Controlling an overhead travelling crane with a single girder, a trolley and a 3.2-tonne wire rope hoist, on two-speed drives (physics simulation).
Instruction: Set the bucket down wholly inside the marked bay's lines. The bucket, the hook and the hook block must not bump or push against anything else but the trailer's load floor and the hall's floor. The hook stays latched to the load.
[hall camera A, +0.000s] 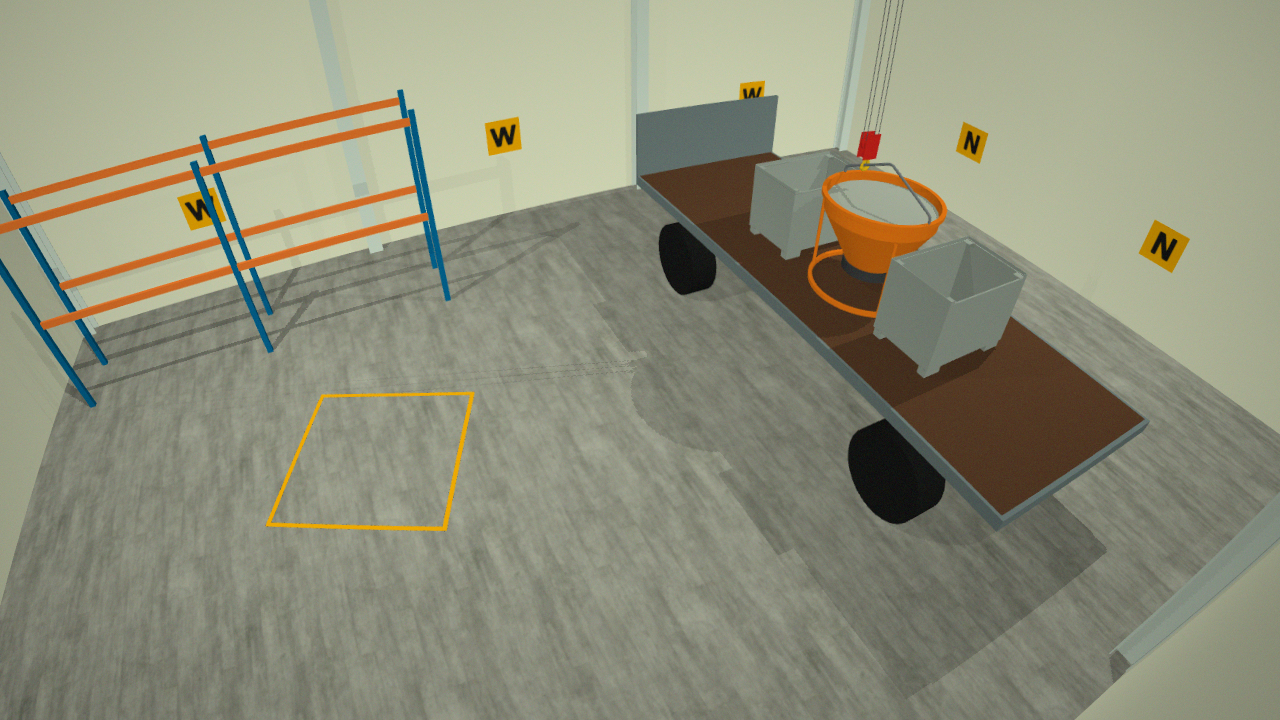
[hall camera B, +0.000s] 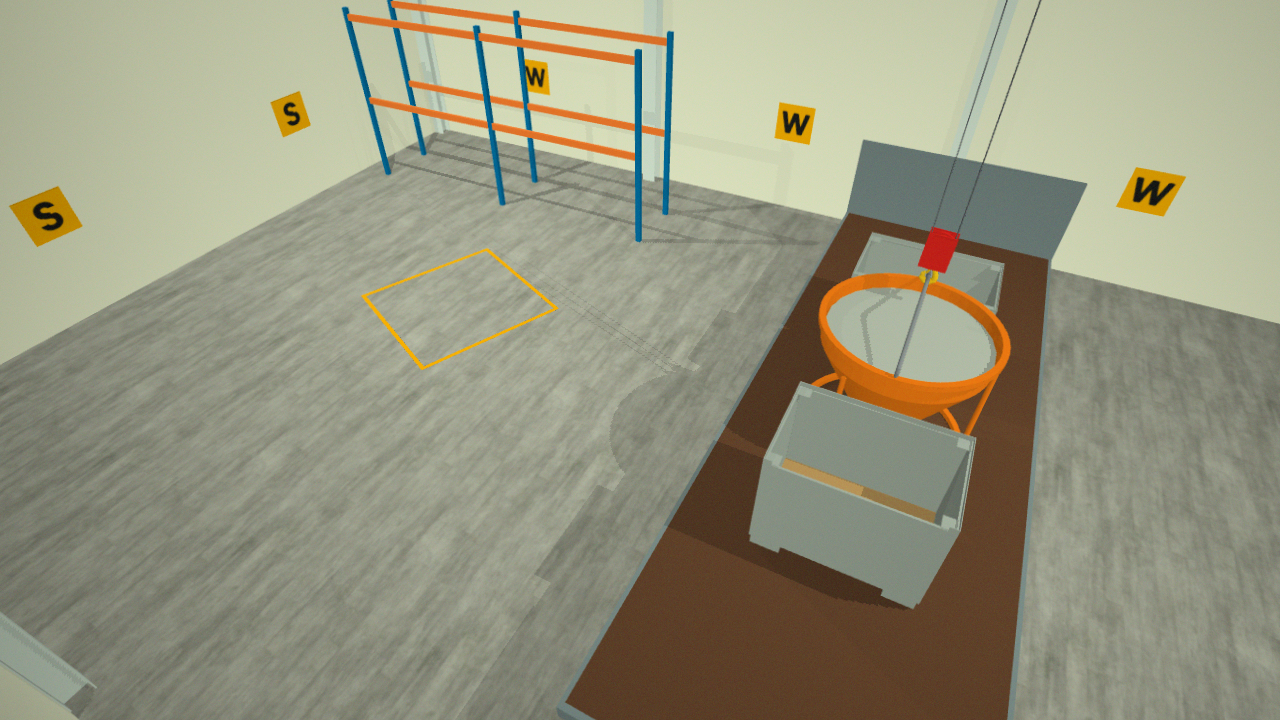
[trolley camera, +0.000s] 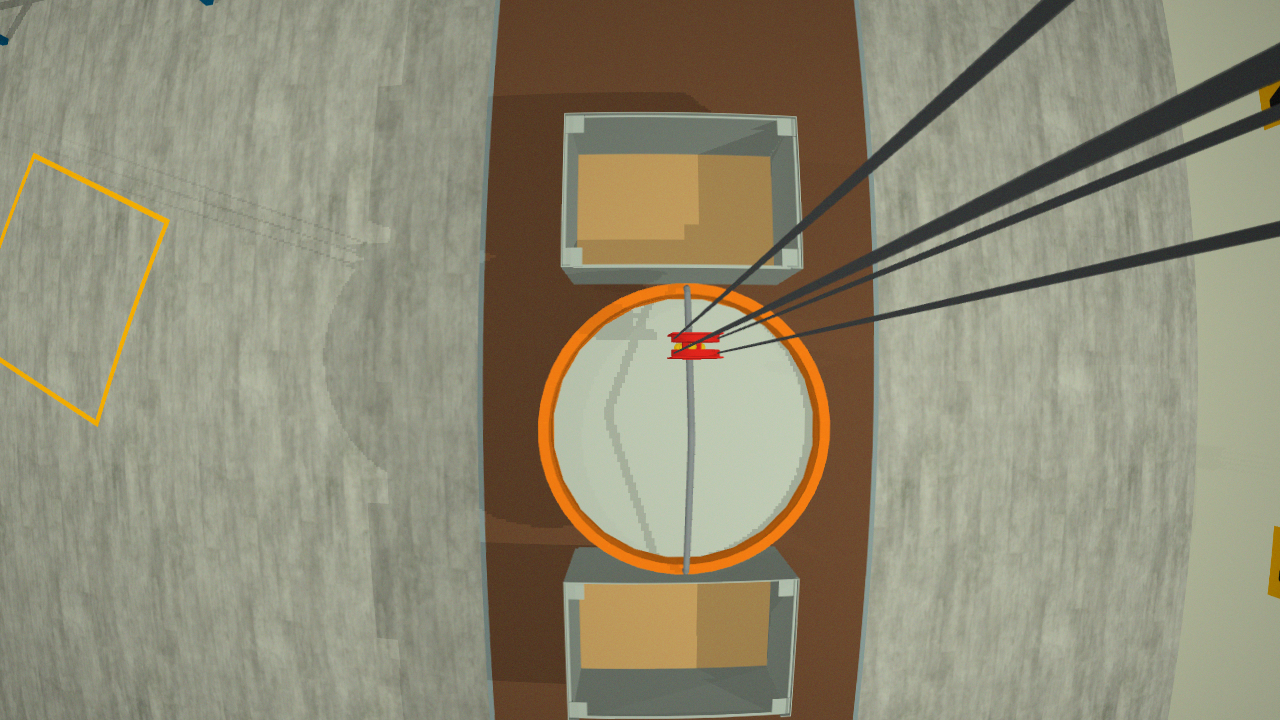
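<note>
The orange bucket is upright and appears to stand on the trailer's load floor, between two grey boxes. My yellow hook is latched on the bucket's grey bail, on the headboard side of its middle. The red hook block is above it. The yellow lines of the marked bay lie on the hall floor, beside the trailer. Whether the bucket's foot ring bears fully is not clear.
One grey box stands close on the open-end side. The other grey box stands close towards the headboard. A blue and orange rack stands beyond the bay along the W wall.
</note>
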